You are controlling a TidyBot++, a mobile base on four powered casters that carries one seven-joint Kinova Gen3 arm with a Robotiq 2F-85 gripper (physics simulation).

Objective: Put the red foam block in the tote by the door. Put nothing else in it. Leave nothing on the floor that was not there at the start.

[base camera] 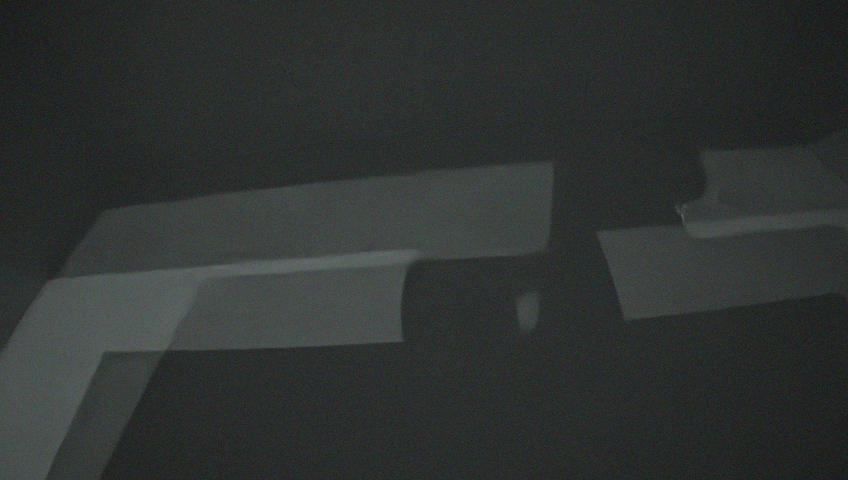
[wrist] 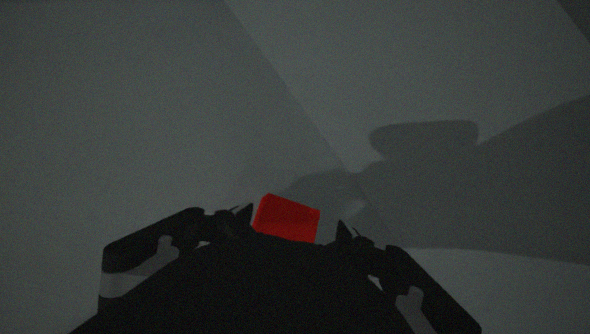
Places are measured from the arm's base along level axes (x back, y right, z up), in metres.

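Where they show: gripper, fingertip midpoint: (wrist: 293,221).
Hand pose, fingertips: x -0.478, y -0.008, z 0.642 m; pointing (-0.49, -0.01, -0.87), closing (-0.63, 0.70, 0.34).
Note:
After its pixels a point has its place.
The scene is very dim. In the wrist view the red foam block (wrist: 285,218) @(x -0.473, y -0.015, z 0.639 m) lies on a grey surface where two grey walls (wrist: 159,108) @(x -0.428, y -0.205, z 0.594 m) meet, which looks like the inside of the tote. My gripper (wrist: 293,221) @(x -0.478, y -0.008, z 0.642 m) is open and empty. Its dark fingers stand apart on either side of the block and just above it, not touching it. The lower part of the block is hidden behind the gripper body. In the base camera view the tote's pale grey walls and rim (base camera: 329,218) @(x -0.469, y -0.111, z -0.320 m) fill the frame. A dark upright shape (base camera: 569,264) @(x -0.384, y 0.092, z -0.320 m), probably my arm, crosses them.
The gripper and arm cast a broad shadow (wrist: 424,181) @(x -0.614, y 0.043, z 0.688 m) on the grey wall to the right of the block. A paler flat patch (wrist: 467,275) @(x -0.616, y 0.184, z 0.667 m) lies at the lower right. More pale panels (base camera: 725,270) @(x -0.360, y 0.221, z -0.320 m) show at the right of the base camera view.

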